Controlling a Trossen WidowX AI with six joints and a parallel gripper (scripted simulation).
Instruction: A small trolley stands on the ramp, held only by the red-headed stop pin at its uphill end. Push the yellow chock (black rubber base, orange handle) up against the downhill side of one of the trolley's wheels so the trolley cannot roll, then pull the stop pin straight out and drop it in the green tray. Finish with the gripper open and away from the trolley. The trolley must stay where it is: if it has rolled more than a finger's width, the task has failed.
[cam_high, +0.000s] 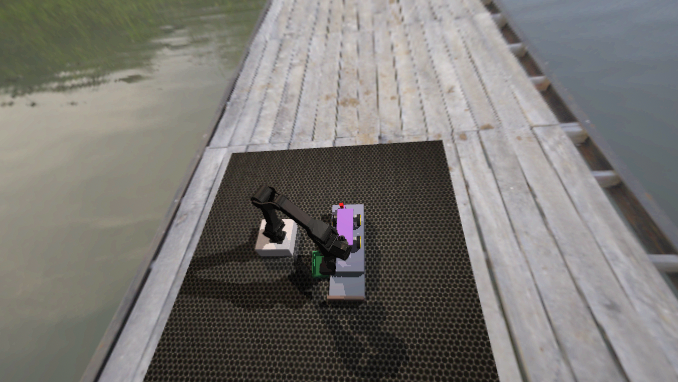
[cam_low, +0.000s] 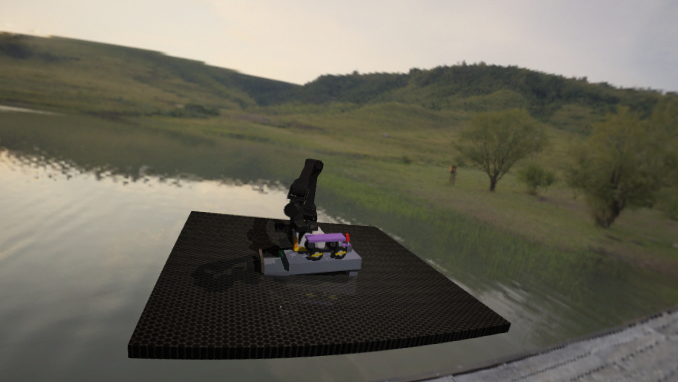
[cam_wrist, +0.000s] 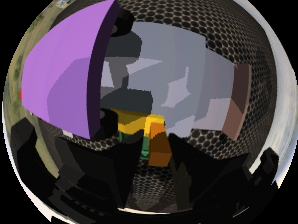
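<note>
Now: gripper tip 20 mm to the right of the yellow chock and 10 mm above it. Round my gripper tip: purple trolley (130 mm to the left, 30 mm ahead, 20 mm above); brown stop (140 mm to the right, 90 mm ahead, 60 mm below); grey ramp (120 mm to the left, 40 mm below, 40 mm ahead).
</note>
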